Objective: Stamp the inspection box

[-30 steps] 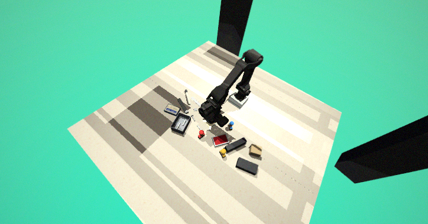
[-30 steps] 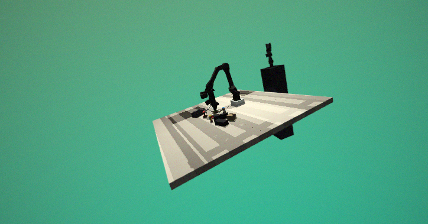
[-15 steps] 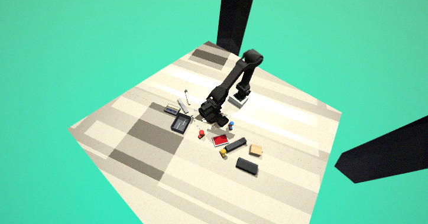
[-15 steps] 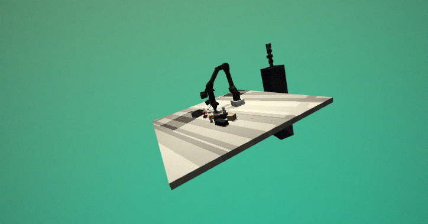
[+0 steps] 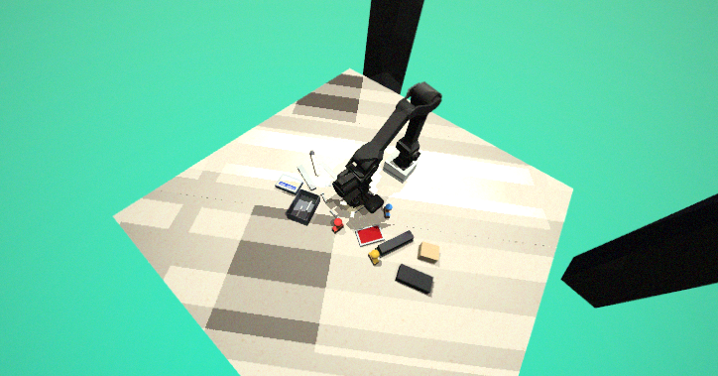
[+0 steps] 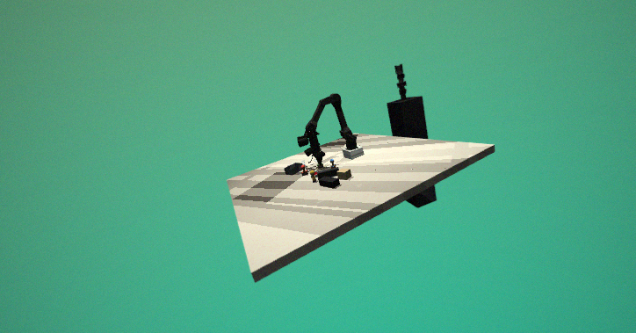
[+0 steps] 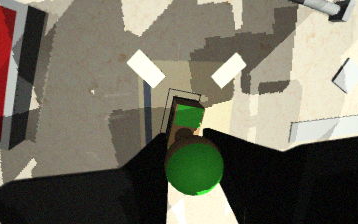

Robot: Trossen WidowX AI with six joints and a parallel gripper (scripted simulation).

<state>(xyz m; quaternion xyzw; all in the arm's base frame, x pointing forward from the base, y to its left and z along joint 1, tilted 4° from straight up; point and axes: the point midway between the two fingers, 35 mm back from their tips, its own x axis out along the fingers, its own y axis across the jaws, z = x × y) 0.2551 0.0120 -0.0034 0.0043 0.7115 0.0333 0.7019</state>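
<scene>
Now: the pale card 30 mm below my gripper tip and 10 mm to the right of it. Also, from my gripper tip: blue-knobbed stamp: 100 mm to the left, 60 mm behind, 10 mm below; then green-knobbed stamp: right at my gripper tip; then red-knobbed stamp: 120 mm ahead, 30 mm to the left, 10 mm below.
</scene>
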